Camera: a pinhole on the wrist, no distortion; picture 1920 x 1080 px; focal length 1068.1 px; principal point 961.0 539.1 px. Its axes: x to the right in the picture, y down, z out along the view. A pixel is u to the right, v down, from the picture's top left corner.
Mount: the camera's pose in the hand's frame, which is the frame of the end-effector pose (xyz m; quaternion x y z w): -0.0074 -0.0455 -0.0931 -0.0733 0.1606 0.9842 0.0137
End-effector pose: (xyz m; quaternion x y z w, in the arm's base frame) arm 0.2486 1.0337 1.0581 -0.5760 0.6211 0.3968 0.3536
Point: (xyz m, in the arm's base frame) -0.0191 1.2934 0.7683
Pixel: 441 232
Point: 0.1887 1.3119 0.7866
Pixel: 474 672
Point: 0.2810 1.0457 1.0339
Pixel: 586 776
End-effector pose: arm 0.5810 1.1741 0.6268 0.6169 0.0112 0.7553 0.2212
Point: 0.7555 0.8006 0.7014
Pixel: 1014 61
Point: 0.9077 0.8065 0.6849
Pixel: 1029 339
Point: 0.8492 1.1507 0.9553
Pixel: 65 674
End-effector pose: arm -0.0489 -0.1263 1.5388 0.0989 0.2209 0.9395 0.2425
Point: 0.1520 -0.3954 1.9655
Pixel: 1346 150
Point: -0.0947 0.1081 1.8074
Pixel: 227 880
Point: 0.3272 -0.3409 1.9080
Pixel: 1591 429
